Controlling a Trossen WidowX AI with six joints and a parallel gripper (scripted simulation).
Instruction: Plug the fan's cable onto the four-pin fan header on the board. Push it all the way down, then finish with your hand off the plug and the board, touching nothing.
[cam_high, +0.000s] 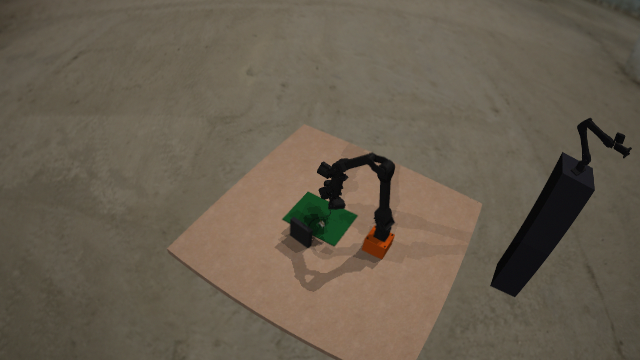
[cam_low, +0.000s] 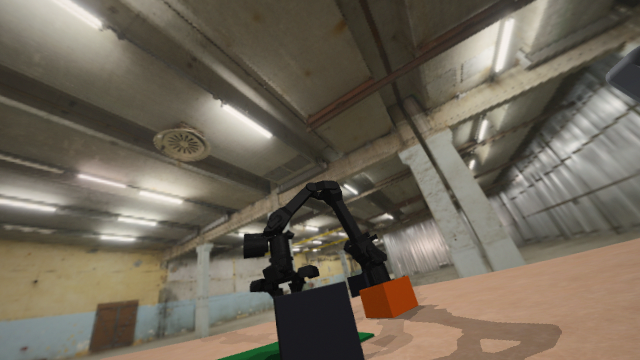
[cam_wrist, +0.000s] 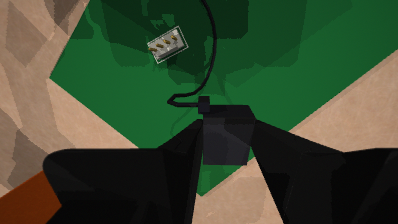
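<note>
Right now the green board is 8 cm below my gripper tip, 4 cm to the left of it and 3 cm ahead of it. Also, from my gripper tip: black fan (21 cm to the left, 3 cm ahead, 1 cm below); then black fan plug (1 cm behind); then white four-pin header (8 cm to the left, 7 cm below).
</note>
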